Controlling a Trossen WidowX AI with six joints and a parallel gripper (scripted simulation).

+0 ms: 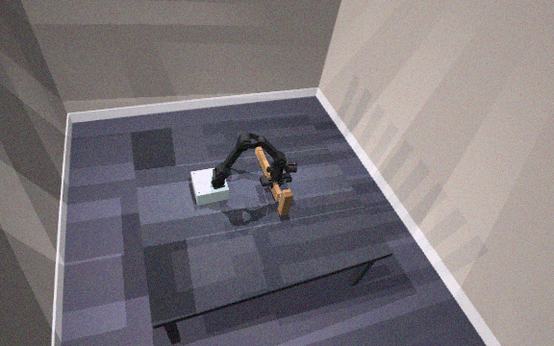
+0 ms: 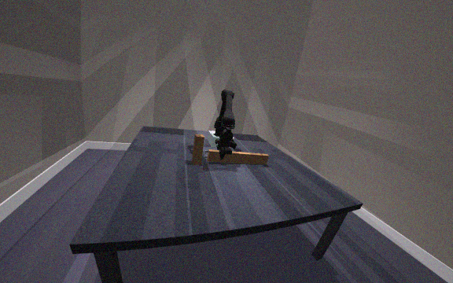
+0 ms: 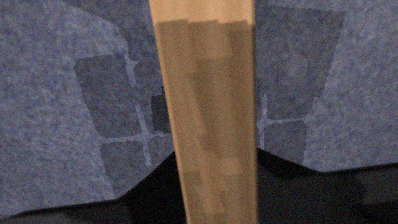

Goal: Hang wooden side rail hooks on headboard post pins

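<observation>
The headboard post lies 150 mm to the right of my gripper tip, 50 mm above it and 10 mm behind it.
</observation>
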